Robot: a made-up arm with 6 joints. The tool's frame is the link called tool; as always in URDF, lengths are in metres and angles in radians. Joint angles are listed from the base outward.
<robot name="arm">
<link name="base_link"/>
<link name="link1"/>
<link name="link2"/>
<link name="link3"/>
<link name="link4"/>
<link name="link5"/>
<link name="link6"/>
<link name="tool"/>
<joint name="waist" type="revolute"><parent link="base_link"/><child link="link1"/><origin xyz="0.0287 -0.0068 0.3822" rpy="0 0 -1.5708"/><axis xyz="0 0 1"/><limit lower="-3.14" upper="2.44"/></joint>
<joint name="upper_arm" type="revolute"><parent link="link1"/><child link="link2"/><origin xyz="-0.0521 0.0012 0.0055" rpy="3.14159 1.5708 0"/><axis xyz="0 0 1"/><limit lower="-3.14" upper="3.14"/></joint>
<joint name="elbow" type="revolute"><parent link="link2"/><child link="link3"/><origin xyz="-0.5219 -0.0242 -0.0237" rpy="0 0 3.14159"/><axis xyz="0 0 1"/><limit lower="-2.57" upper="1.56"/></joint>
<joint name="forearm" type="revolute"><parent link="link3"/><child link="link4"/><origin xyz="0.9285 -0.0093 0.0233" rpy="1.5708 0 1.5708"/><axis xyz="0 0 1"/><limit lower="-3.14" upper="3.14"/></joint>
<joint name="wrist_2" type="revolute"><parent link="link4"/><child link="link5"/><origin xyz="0.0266 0.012 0.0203" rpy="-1.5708 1.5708 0"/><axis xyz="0 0 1"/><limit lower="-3.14" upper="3.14"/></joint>
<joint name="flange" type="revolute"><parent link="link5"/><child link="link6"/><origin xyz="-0.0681 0.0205 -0.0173" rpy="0 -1.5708 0"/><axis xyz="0 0 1"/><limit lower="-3.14" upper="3.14"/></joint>
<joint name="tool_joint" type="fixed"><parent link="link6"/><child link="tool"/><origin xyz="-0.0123 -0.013 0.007" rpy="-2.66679 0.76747 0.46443"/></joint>
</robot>
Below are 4 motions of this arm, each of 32 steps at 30 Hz.
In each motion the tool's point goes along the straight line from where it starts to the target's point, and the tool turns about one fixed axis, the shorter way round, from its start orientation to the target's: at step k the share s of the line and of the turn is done. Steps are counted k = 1, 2, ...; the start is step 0. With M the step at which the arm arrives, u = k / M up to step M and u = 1 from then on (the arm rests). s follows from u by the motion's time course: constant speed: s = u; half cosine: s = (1 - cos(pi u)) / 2; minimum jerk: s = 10 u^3 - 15 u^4 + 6 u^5.
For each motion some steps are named. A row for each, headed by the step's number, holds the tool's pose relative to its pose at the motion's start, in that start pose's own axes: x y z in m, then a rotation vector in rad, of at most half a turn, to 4 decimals.
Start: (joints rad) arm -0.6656 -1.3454 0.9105 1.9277 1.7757 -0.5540
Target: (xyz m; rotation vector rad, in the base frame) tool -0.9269 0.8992 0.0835 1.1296 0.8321 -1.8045
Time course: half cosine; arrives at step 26
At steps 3, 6, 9, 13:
3: 0.0109 0.0099 -0.0414 -0.0016 0.0273 0.0228
6: 0.0423 0.0383 -0.1601 -0.0061 0.1058 0.0882
9: 0.0901 0.0815 -0.3409 -0.0131 0.2252 0.1877
13: 0.1683 0.1522 -0.6368 -0.0244 0.4208 0.3507

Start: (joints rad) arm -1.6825 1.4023 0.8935 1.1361 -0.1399 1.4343
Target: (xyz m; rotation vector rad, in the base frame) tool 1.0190 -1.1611 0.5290 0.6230 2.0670 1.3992
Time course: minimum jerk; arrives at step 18
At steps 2, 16, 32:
2: -0.0012 0.0118 0.0095 0.0028 -0.0003 -0.0090
16: -0.1012 1.0095 0.8108 0.2423 -0.0242 -0.7678
32: -0.1023 1.0212 0.8203 0.2451 -0.0245 -0.7768

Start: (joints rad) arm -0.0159 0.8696 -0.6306 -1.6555 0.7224 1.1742
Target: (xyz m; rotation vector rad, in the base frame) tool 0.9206 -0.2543 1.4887 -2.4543 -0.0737 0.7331
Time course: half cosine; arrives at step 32
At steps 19, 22, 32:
19: -0.1257 0.2156 0.0025 0.2313 0.3014 0.7893
22: -0.1515 0.2599 0.0030 0.2788 0.3634 0.9516
32: -0.1948 0.3342 0.0039 0.3584 0.4672 1.2234

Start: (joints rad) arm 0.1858 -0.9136 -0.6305 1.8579 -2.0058 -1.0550
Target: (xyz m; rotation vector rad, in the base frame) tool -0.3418 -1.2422 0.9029 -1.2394 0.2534 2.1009
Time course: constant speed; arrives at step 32
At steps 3, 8, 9, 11, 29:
3: -0.0827 -0.0623 -0.0764 -0.1185 -0.0119 -0.0517
8: -0.2205 -0.1663 -0.2037 -0.3161 -0.0318 -0.1379
9: -0.2481 -0.1870 -0.2291 -0.3556 -0.0357 -0.1551
11: -0.3032 -0.2286 -0.2801 -0.4346 -0.0437 -0.1896
29: -0.7993 -0.6027 -0.7383 -1.1457 -0.1151 -0.4999

